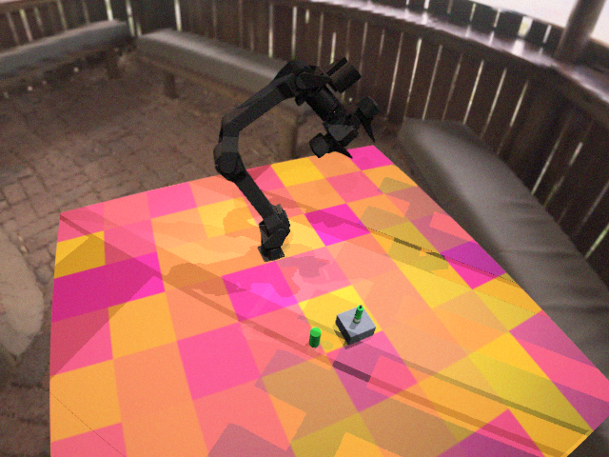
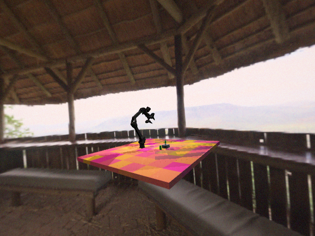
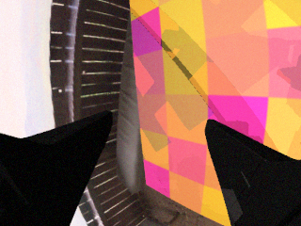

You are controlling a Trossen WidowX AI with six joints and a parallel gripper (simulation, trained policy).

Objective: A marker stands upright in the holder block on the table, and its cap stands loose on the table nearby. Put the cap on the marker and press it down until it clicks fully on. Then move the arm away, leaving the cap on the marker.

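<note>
The green cap lies 310 mm below my gripper tip, 270 mm ahead of it and 240 mm to the right of it. Round my gripper tip: grey holder block 320 mm below, 270 mm ahead, 130 mm to the right.
</note>
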